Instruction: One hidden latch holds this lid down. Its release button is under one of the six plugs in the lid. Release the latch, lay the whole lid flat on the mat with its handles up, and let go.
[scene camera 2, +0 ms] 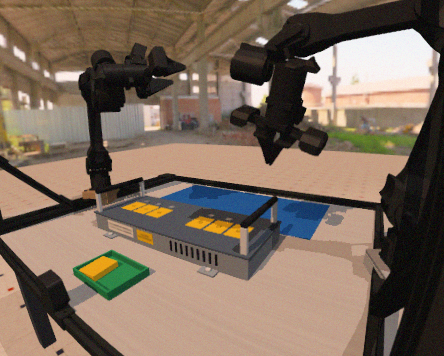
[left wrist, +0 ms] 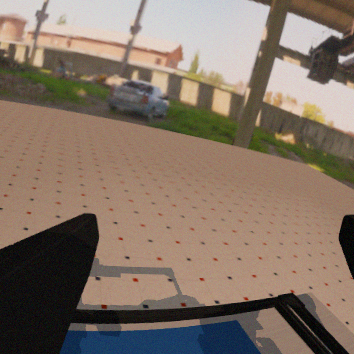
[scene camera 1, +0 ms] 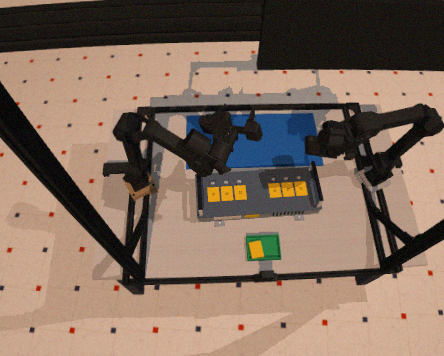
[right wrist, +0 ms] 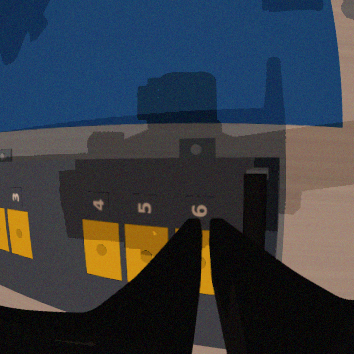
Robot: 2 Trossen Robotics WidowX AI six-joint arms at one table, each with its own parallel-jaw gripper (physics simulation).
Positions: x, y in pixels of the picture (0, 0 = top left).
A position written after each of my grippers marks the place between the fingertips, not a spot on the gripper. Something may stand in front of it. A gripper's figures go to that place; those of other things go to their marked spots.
Labels:
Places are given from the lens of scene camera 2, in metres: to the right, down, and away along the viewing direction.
my left gripper (scene camera 2: 179, 75): -0.12, -0.28, 0.66
my right gripper (scene camera 2: 269, 164): 0.10, -0.03, 0.52
blue mat (scene camera 2: 232, 201): 0.04, 0.08, 0.85

